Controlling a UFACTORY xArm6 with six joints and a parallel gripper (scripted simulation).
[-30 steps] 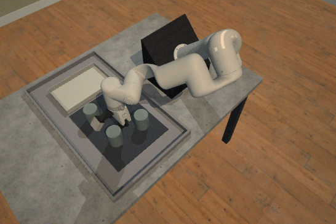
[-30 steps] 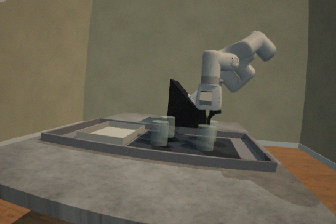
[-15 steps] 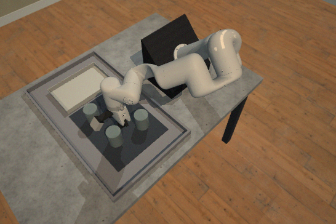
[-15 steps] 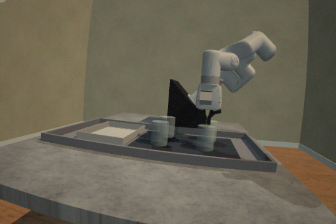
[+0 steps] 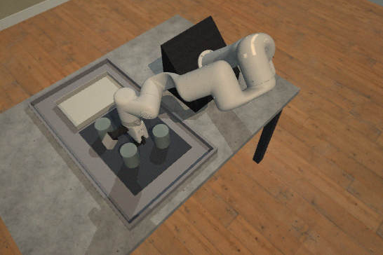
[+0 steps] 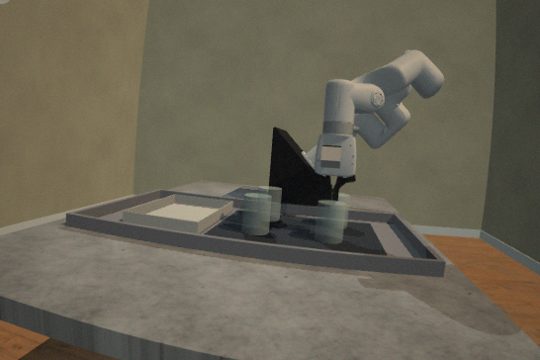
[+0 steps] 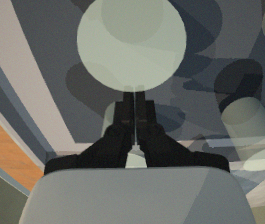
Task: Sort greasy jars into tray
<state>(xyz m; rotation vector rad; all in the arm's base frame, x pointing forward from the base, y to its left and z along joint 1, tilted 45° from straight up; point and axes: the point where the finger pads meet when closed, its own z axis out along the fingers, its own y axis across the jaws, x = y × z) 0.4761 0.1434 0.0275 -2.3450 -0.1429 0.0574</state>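
My hand is 10 cm above the dark mat, 8 cm to the left of it and 1 cm past it. From my hand the other things lie so: cream tray 40 cm to the right, 9 cm below, 2 cm ahead.
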